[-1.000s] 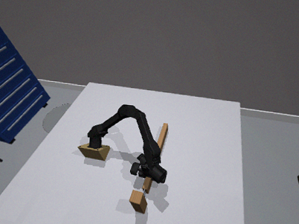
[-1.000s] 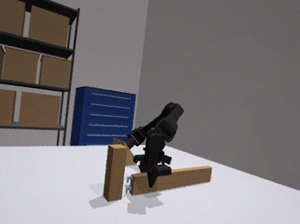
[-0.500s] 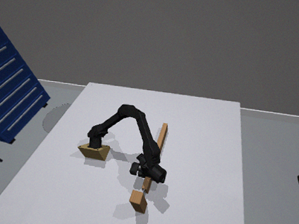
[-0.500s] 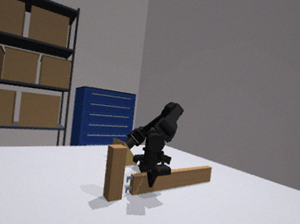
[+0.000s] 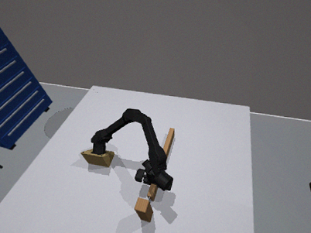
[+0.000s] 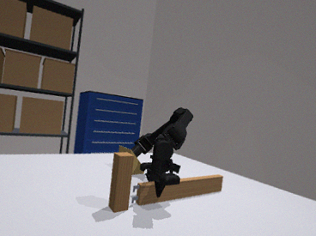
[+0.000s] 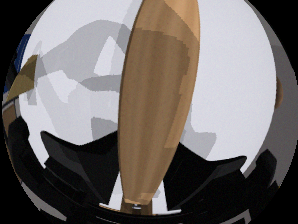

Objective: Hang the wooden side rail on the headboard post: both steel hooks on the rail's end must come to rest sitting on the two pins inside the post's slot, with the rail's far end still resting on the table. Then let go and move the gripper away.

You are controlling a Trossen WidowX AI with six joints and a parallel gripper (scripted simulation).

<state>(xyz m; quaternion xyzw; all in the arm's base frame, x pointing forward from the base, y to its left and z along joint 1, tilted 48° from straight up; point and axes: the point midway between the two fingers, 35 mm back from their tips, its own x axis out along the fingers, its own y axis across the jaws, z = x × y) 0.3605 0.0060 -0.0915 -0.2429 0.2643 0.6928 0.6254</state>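
My gripper tip is 14 cm to the left of the headboard post and 6 cm below it.
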